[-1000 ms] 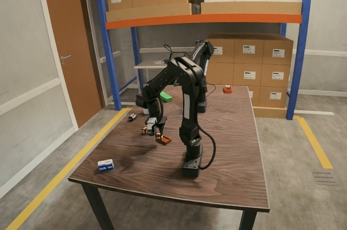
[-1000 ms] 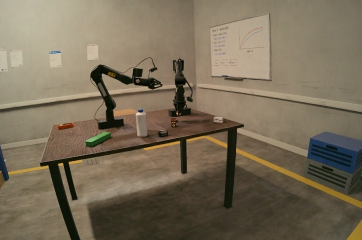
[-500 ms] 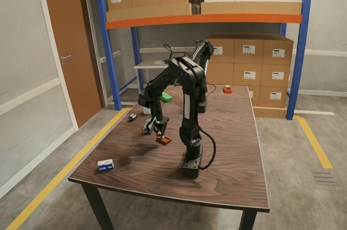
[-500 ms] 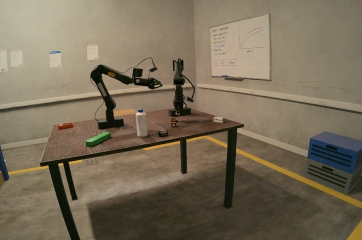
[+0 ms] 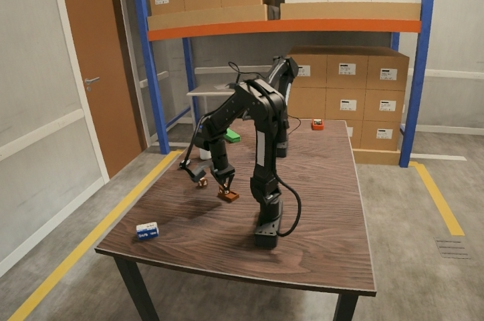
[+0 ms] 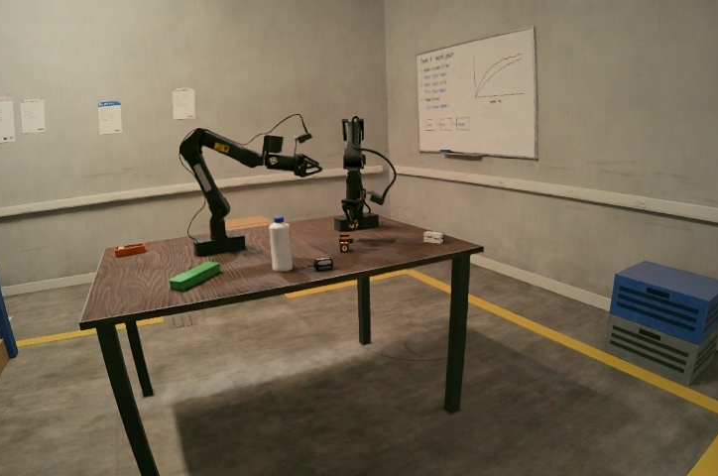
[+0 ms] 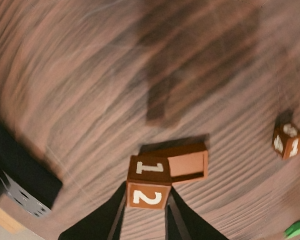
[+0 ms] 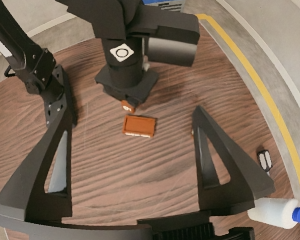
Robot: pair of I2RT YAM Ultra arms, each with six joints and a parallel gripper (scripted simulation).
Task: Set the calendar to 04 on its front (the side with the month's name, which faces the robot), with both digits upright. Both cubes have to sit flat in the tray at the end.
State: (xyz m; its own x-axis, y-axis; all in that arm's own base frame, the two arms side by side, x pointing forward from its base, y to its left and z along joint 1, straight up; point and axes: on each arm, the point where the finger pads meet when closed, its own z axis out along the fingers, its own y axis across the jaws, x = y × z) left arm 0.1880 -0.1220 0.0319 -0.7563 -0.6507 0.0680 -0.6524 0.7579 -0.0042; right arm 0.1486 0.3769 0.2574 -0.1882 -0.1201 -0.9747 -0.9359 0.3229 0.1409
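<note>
The brown calendar tray is 4 cm to the right of my left hand and 6 cm below it. Also, from my left hand: black item (27 cm ahead, 29 cm to the right, 6 cm below).
</note>
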